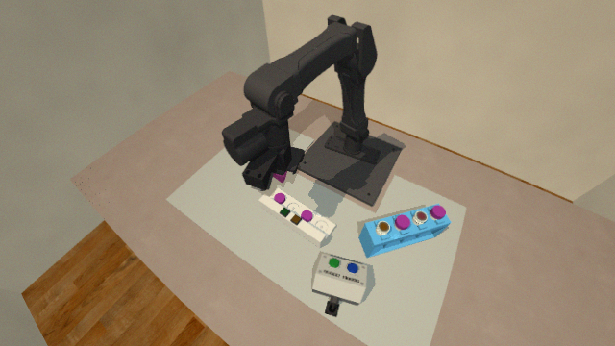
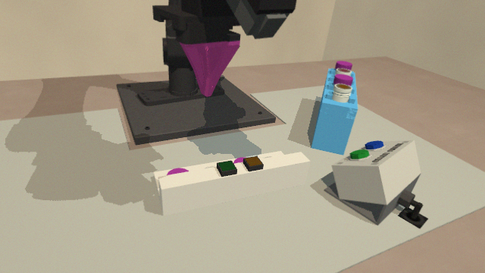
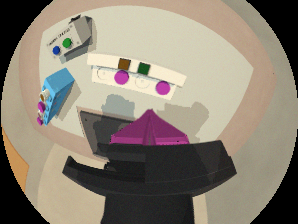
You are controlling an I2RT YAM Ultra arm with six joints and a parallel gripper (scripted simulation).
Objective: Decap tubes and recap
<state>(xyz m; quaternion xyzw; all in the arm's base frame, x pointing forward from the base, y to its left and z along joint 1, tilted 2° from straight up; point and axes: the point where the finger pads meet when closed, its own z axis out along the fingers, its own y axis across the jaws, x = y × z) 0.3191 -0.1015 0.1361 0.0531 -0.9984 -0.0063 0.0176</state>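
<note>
Right now the green ready key is 190 mm to the left of my hand, 110 mm ahead of it and 90 mm below it. The rest, counted from my hand: blue cycle key 240 mm to the left, 110 mm ahead, 90 mm below.
</note>
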